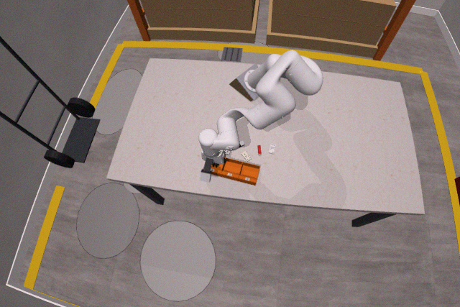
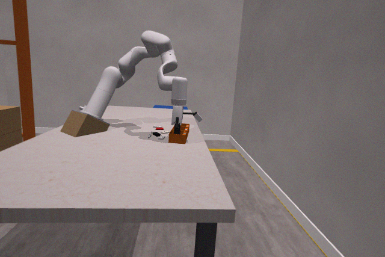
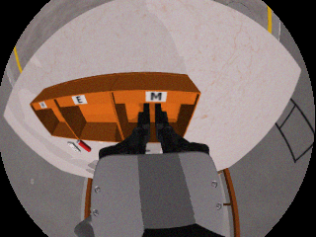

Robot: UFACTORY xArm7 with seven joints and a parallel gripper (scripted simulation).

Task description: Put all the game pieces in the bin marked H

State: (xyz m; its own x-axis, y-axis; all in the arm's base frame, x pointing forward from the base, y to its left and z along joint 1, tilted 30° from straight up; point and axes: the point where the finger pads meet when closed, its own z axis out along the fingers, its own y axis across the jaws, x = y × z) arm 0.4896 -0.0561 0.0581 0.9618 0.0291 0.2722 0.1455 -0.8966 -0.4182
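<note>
My gripper is now 8 cm to the right of the orange bin row and 1 cm above it. Also, from my hand: black piece 14 cm behind, 7 cm to the left, 3 cm below; red piece 15 cm behind, 17 cm to the left, 3 cm below; grey screw 15 cm behind, 1 cm to the left, 3 cm below.
</note>
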